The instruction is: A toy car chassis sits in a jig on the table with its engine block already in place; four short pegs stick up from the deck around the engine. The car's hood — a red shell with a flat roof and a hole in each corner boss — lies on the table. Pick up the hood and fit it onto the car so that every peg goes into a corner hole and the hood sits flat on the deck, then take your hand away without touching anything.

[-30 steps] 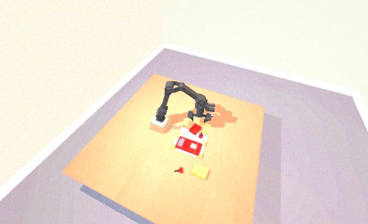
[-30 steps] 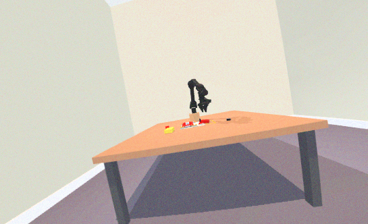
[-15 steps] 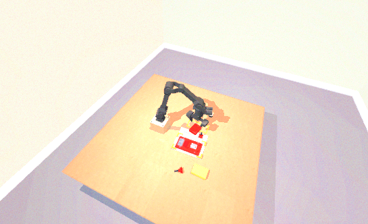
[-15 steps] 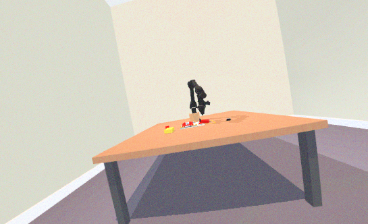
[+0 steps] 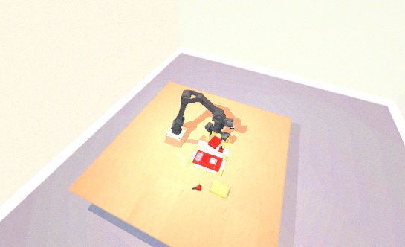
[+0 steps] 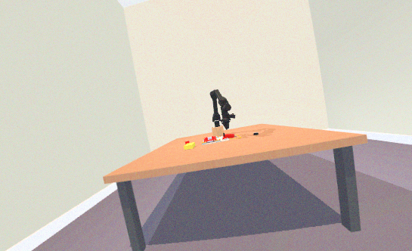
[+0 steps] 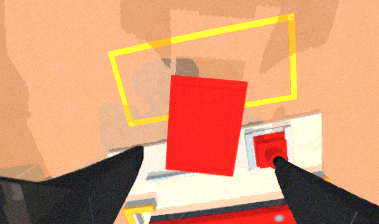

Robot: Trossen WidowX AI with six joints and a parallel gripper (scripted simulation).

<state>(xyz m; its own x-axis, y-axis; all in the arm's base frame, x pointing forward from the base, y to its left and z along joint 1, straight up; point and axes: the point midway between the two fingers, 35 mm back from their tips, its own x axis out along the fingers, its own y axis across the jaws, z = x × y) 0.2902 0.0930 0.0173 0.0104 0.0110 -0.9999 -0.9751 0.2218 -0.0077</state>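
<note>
Right now the red hood is 60 mm below my gripper tip. Also, from my gripper tip: black-and-white wheel 220 mm to the left, 70 mm below, 70 mm ahead; yellow block 330 mm to the right, 170 mm ahead, 70 mm below; white jig board 140 mm to the right, 70 mm below, 20 mm ahead.
</note>
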